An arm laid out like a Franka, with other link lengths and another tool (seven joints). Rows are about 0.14 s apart.
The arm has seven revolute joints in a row. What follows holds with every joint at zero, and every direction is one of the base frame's.
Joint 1 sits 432.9 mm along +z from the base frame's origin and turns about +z.
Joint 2 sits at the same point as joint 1 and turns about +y.
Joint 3 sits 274.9 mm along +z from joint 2 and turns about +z.
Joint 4 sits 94.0 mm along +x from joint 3 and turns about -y.
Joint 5 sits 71.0 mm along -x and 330.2 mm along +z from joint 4 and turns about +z.
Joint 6 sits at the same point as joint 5 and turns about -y.
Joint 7 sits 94.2 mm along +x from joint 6 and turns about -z.
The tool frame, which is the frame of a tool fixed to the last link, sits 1.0 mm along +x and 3.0 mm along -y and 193.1 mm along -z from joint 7; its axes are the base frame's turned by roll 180.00, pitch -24.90 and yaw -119.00 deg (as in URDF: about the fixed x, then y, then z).
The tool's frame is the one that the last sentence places.
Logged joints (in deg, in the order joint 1, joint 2, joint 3, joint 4, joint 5, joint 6, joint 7), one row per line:
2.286 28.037 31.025 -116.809 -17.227 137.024 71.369
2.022 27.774 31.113 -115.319 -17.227 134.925 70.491
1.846 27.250 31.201 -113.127 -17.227 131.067 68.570
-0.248 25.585 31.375 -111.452 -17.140 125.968 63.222
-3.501 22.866 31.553 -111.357 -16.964 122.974 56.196
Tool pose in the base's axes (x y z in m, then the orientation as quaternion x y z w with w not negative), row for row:
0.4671 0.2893 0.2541 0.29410 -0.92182 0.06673 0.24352
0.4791 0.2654 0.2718 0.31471 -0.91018 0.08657 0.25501
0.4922 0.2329 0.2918 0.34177 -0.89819 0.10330 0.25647
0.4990 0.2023 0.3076 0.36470 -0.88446 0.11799 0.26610
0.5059 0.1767 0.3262 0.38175 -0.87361 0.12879 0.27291
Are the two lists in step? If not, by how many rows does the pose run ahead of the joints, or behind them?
The pose runs 2 rows ahead of the joints: the pose in row i belongs to the joints in row i + 2.
